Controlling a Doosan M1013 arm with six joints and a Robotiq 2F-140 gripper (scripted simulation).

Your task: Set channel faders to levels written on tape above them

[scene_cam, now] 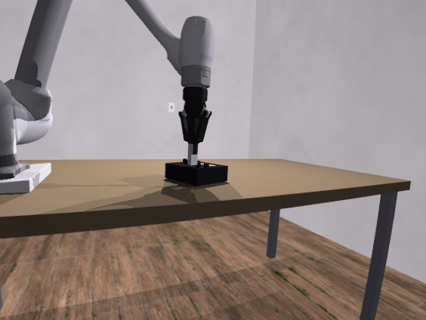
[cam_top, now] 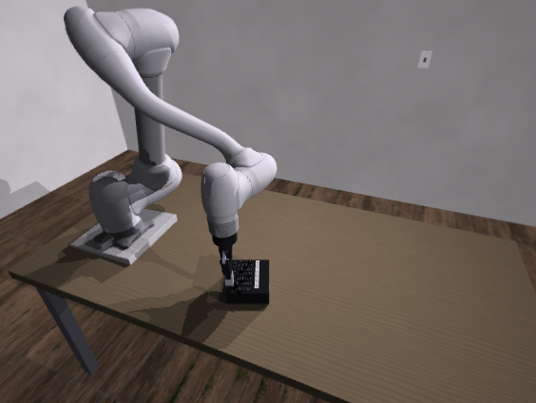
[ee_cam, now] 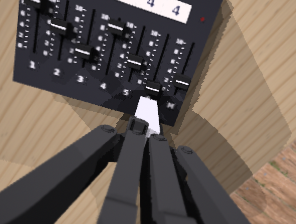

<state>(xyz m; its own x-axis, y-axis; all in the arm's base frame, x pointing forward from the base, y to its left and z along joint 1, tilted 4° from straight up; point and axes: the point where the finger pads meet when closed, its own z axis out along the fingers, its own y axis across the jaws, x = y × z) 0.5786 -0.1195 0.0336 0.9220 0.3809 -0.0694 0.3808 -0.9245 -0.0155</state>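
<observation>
My gripper is now 2 cm short of the channel 6 fader cap, 1 cm to the right of it and 3 cm above it. The rest, counted from my hand: channel 5 fader cap 3 cm ahead, 4 cm to the left, 3 cm below; master fader cap 4 cm ahead, 1 cm to the right, 3 cm below; channel 3 fader cap 1 cm ahead, 8 cm to the left, 3 cm below.
</observation>
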